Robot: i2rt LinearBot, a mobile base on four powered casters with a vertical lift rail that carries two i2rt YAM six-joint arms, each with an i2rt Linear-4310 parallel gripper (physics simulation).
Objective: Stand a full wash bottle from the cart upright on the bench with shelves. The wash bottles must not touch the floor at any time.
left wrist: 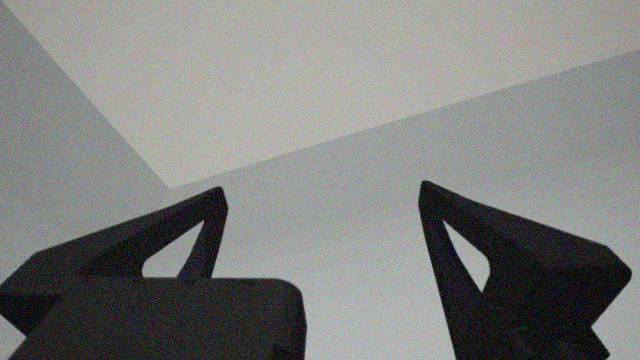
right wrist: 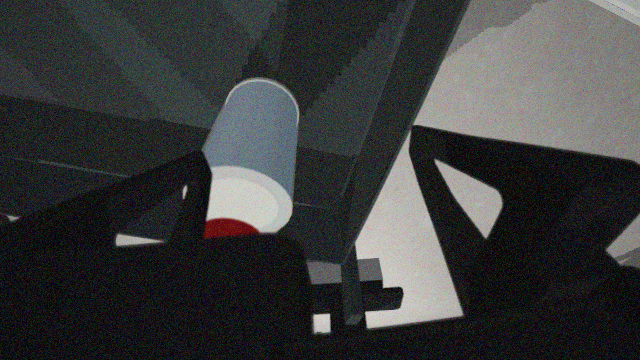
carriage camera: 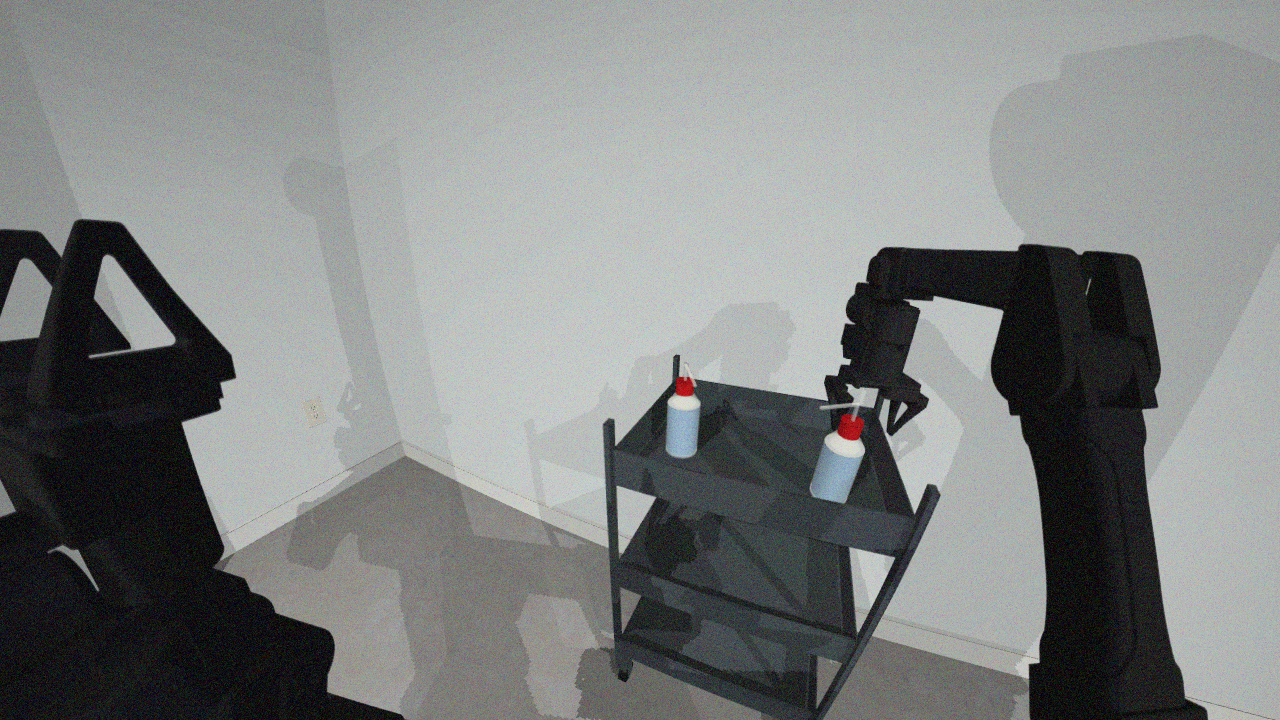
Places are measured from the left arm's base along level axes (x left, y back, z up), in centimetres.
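Where they show: left gripper, fingertip midpoint: (left wrist: pixel 320 194) (carriage camera: pixel 55 225); right gripper, fingertip midpoint: (right wrist: pixel 307 149) (carriage camera: pixel 861 432).
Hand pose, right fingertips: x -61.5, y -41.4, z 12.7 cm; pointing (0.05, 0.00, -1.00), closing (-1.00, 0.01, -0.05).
Observation:
After its pixels a point has its place.
Two upright wash bottles with blue bodies and red caps stand on the cart's top shelf. The left bottle (carriage camera: pixel 682 429) @[x -33.1, y -47.8, z 8.4 cm] is near the shelf's left side. The right bottle (carriage camera: pixel 836 467) @[x -55.6, y -35.7, z 10.0 cm] (right wrist: pixel 257 132) @[x -58.6, y -40.9, z 9.7 cm] is near the front right corner. The cart (carriage camera: pixel 716 492) @[x -38.0, y -34.3, z 6.1 cm] (right wrist: pixel 404 90) @[x -67.5, y -41.2, z 6.4 cm] is dark grey. My right gripper (carriage camera: pixel 863 429) @[x -61.5, y -41.4, z 12.7 cm] (right wrist: pixel 307 149) @[x -61.5, y -41.4, z 12.7 cm] is open and empty, pointing down behind the right bottle's cap in the carriage view; its left-hand finger in the right wrist view overlaps the bottle's side. Contact cannot be told. My left gripper (carriage camera: pixel 62 231) @[x -0.7, y -3.1, z 43.6 cm] (left wrist: pixel 320 194) @[x -0.7, y -3.1, z 43.6 cm] is open, raised, far from the cart. The bench does not show.
The cart has raised shelf rims, corner posts (carriage camera: pixel 611 519) @[x -21.5, y -38.7, z -5.0 cm] and two lower shelves. A wall (carriage camera: pixel 554 223) @[x 1.2, y -88.9, z 44.0 cm] stands behind it, meeting another wall at a corner on the left. Grey floor (carriage camera: pixel 465 573) @[x 34.9, y -64.8, z -64.0 cm] lies around the cart. The right arm (carriage camera: pixel 1087 501) @[x -60.2, y -9.9, z 25.9 cm] stands right of the cart.

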